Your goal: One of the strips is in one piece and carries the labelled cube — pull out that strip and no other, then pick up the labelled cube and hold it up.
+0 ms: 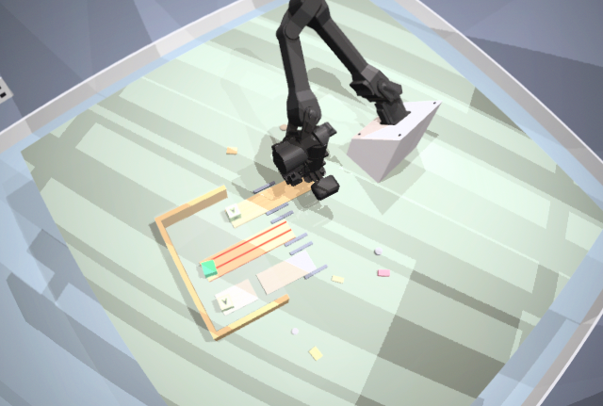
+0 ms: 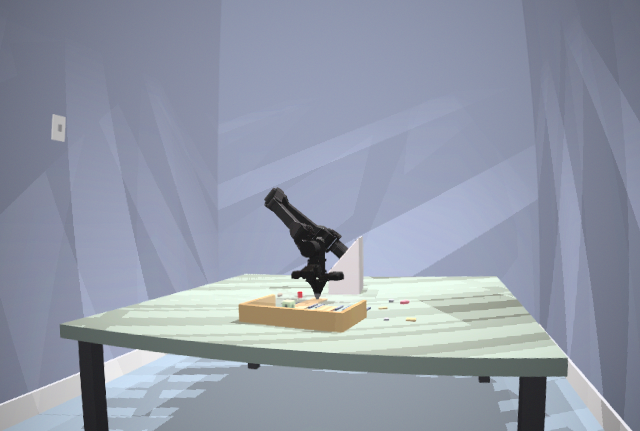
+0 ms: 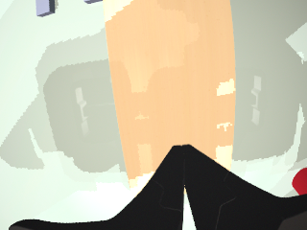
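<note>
Now: the tan strip 100 mm ahead of my gripper tip and 20 mm to the right of it. From my gripper tip the other things lie so: red cylinder (50 mm behind, 80 mm to the right, 10 mm above); pink block (20 mm ahead, 310 mm to the left).
</note>
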